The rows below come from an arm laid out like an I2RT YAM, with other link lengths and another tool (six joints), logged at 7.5 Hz.
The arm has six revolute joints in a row. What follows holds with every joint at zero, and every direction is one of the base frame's.
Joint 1 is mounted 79.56 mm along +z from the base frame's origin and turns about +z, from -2.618 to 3.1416 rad.
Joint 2 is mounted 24.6 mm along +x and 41.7 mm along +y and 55.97 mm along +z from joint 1 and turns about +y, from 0 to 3.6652 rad.
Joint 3 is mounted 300.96 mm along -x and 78.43 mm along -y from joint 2 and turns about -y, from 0 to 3.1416 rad.
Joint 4 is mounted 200.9 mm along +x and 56.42 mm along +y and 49.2 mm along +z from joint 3 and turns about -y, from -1.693 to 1.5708 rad.
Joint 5 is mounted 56.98 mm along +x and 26.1 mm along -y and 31.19 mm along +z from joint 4 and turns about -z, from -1.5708 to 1.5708 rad.
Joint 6 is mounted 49.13 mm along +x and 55.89 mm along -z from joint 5 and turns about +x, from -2.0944 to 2.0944 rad.
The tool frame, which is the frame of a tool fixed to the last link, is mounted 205 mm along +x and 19 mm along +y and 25 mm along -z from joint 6; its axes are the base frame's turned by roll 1.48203, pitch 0.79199 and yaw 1.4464 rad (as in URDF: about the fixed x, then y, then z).
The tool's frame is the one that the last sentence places.
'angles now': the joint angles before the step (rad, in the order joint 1, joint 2, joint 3, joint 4, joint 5, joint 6). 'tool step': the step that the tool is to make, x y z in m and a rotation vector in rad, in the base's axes. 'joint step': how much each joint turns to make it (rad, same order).
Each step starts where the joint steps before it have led.
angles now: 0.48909 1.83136 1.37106 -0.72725 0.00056 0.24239
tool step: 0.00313 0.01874 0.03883 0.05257 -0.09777 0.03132
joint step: 0.04214 -0.08443 0.02910 -0.00257 0.00627 0.00896
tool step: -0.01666 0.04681 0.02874 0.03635 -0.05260 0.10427
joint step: 0.12646 -0.01978 0.07799 -0.03409 0.01055 0.01948
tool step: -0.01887 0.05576 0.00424 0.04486 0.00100 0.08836
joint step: 0.12133 0.05259 0.06488 0.01593 -0.01111 0.04634
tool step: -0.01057 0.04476 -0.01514 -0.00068 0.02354 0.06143
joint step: 0.08404 0.10776 0.08404 0.00702 -0.00169 0.02809
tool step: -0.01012 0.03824 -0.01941 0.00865 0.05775 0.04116
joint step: 0.04525 0.11725 0.09699 -0.00912 -0.04052 0.02990
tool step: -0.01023 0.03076 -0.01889 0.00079 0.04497 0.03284
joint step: 0.03874 0.10214 0.08837 -0.01139 -0.02854 0.02347
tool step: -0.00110 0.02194 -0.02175 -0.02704 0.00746 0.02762
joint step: 0.03122 0.10424 0.09959 -0.02188 0.00991 -0.00133
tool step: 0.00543 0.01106 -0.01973 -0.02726 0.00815 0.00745
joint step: 0.00663 0.08775 0.08853 -0.02820 0.00707 -0.00457
